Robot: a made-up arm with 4 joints.
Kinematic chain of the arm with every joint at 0, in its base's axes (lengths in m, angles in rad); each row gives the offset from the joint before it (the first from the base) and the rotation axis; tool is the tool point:
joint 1: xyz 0 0 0.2 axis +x
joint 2: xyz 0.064 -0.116 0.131 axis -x
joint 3: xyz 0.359 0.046 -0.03 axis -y
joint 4: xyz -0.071 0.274 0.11 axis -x
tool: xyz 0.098 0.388 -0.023
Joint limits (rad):
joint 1: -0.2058..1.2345
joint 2: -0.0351..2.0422
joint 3: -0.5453..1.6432
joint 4: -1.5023..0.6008
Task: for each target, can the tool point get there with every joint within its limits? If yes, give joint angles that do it. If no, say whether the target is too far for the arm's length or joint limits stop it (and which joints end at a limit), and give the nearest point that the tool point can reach.
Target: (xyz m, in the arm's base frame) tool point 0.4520 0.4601 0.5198
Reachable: yes | joints 0.6100 0.1599 0.6749 0.2620
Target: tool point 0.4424 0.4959 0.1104
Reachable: yes | joints 0.9307 0.8975 -0.1152 0.4060
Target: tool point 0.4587 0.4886 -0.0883
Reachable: yes | joints 1.0743 1.4576 -0.1782 0.0922
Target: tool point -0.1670 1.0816 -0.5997
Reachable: no: too far | nearest point 0.1591 0.4219 -0.2106 | short by 0.832 m
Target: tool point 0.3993 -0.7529 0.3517
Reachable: no: joint limits stop it (at a limit: joint 1, joint 2, joint 4) | nearest point 0.4052 -0.4973 0.6248 | short by 0.374 m
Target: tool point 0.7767 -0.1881 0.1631
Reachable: no: joint limits stop it (at a limit: joint 1, joint 2, joint 3, joint 4) | nearest point 0.7031 -0.0224 -0.1739 | short by 0.383 m
